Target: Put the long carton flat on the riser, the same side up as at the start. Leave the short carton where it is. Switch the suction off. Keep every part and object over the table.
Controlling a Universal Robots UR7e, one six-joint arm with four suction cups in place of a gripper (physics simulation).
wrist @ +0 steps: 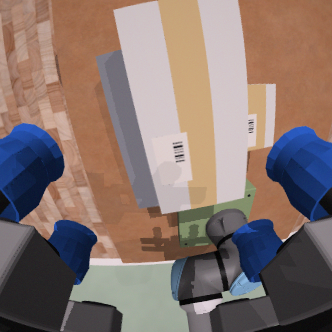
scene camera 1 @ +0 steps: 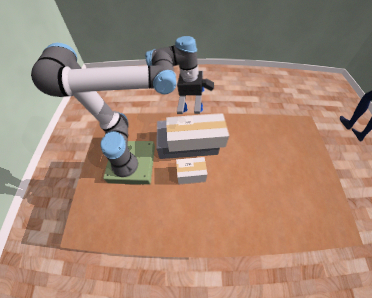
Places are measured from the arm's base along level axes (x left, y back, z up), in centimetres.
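Pixels of known places: hand, its tool point: [wrist: 165, 206] [scene camera 1: 192, 99]; arm's base, origin of its link: [wrist: 225, 223] [scene camera 1: 125, 165].
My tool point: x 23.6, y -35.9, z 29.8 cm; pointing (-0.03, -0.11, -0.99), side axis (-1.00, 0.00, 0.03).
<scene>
Ahead of a thing's pixels: the offset from my tool point to its top centre. Level surfaces: height alone.
The long carton {dx -4.8, dy -2.8, dz -14.0 cm} [scene camera 1: 197, 140] [wrist: 190, 110] is white with a tan tape strip and lies flat on the grey riser {dx -1.0, dy +2.5, dz -24.5 cm} [scene camera 1: 187, 153] [wrist: 121, 120], tape and label side up. In scene camera 1 its right end sticks out past the riser, and a strip of riser shows at its left. The short carton {dx -22.5, dy -1.7, dz -26.0 cm} [scene camera 1: 191, 176] [wrist: 259, 105] stands apart on the table, in front of the riser in scene camera 1, tape side up. My gripper [scene camera 1: 192, 107] [wrist: 165, 205] is open, with blue cups off the cartons. It hangs above and behind the long carton in scene camera 1.
The brown table top {dz -36.5 cm} [scene camera 1: 270, 200] carries the riser and the short carton. The arm's green base plate [scene camera 1: 142, 155] [wrist: 192, 225] is left of both in scene camera 1. Part of a dark figure [scene camera 1: 361, 116] shows at the far right, off the table.
</scene>
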